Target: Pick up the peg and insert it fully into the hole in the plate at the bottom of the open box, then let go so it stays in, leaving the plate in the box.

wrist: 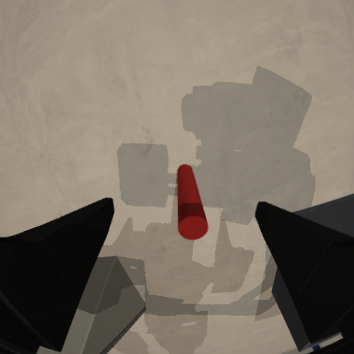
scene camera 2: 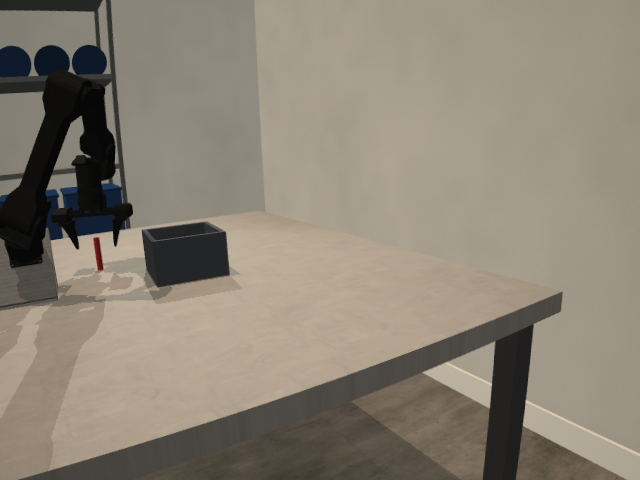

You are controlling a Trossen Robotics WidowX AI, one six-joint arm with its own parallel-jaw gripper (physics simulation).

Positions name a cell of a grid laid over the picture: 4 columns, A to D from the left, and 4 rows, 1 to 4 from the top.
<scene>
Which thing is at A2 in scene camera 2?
My gripper.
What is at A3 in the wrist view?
My gripper.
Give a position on a red peg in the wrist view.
C3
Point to a dark grey box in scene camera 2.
At B3
</scene>
